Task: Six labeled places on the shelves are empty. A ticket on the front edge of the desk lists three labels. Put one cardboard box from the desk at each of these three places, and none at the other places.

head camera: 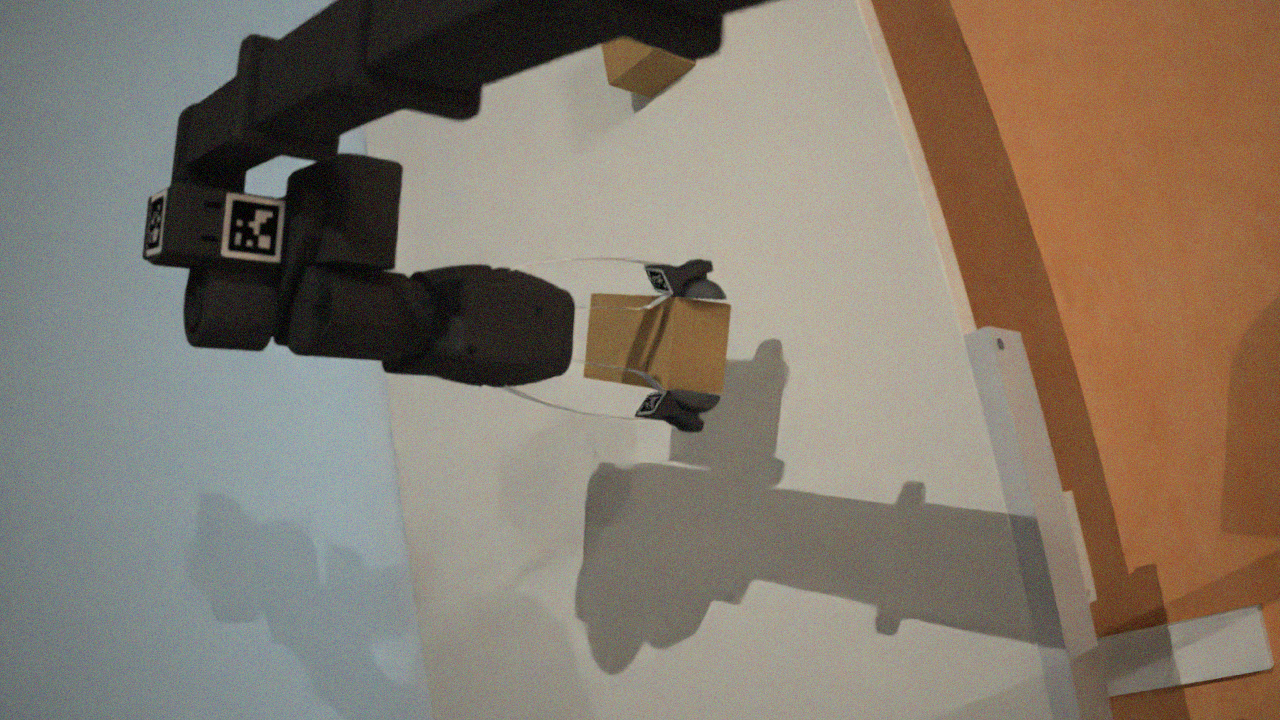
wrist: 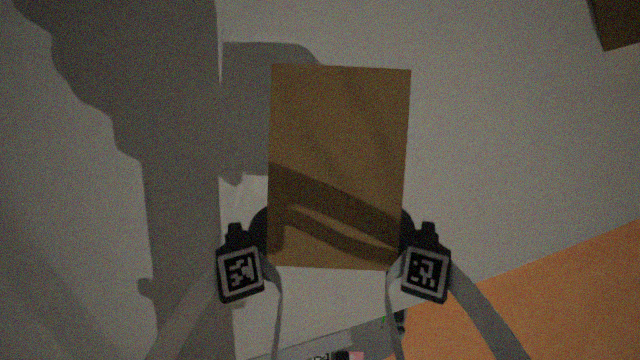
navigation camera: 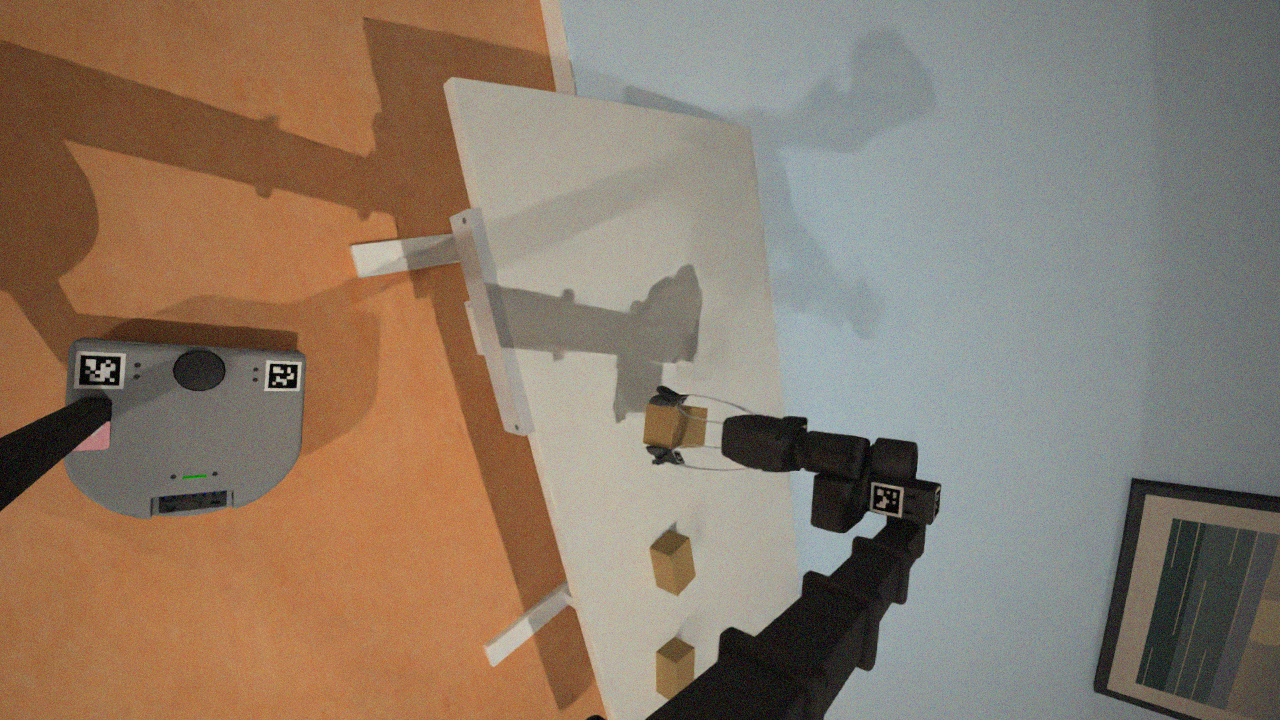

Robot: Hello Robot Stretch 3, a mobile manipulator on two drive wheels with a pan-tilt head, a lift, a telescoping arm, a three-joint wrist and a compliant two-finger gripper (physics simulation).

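Places are measured from the robot's base along level axes (x ahead, y left, z up), in millimetres.
Pixels of known places: gripper, fingertip midpoint: (head camera: 713, 347) (navigation camera: 650, 423); robot's base, origin of the base link: (navigation camera: 200, 368).
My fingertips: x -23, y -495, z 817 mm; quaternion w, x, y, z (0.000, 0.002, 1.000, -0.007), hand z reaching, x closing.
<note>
For each thing: its middle in the pictures, then the offset to it from my fingertips. "pt": a spot on its surface instead. Level surfaces: height alone.
- white desk, its level: dz -97 mm
- farther box, body centre: (navigation camera: 675, 669) dz -72, dx -515, dy -205 mm
- light bar, surface spot: (head camera: 1029, 483) pt dz -98, dx +76, dy +190 mm
My gripper (head camera: 684, 347) (navigation camera: 664, 426) (wrist: 330, 230) is shut on a cardboard box (head camera: 617, 335) (navigation camera: 660, 422) (wrist: 340, 125), with one fingertip pressed on each side. The box is held above the white desk (head camera: 805, 223) (navigation camera: 608, 179) (wrist: 500, 150); its shadow falls apart from it on the desk top. Another cardboard box (head camera: 646, 67) stands on the desk at the top of the head view. In the navigation view two cardboard boxes stand on the desk, a nearer box (navigation camera: 672, 562) and a farther box (navigation camera: 674, 667) partly behind the arm. The ticket's labels and the shelves do not show.
A light bar (head camera: 1029, 483) (navigation camera: 492, 331) runs along the desk's front edge. Desk legs (navigation camera: 402, 255) (navigation camera: 528, 625) stick out over the orange floor. My wheeled base (navigation camera: 187, 420) stands on the floor in front of the desk. The blue wall (head camera: 179, 402) (navigation camera: 984, 268) is behind the desk, with a framed picture (navigation camera: 1199, 608).
</note>
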